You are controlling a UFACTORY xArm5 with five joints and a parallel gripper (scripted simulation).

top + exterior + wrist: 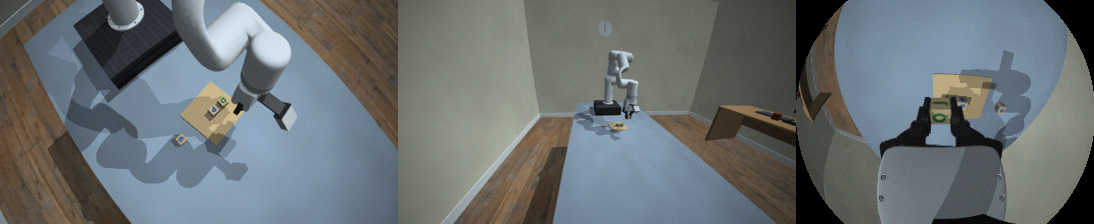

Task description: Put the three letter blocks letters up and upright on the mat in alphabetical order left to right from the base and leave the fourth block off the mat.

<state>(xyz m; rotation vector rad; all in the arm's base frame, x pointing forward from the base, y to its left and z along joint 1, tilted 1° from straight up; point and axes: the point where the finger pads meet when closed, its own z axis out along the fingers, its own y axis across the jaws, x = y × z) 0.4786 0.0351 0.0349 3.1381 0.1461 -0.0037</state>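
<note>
Right now the tan mat is 6 cm behind my hand, 6 cm to the right of it and 12 cm below it. Also, from my hand: block: 6 cm behind, 2 cm to the right, 11 cm below.
</note>
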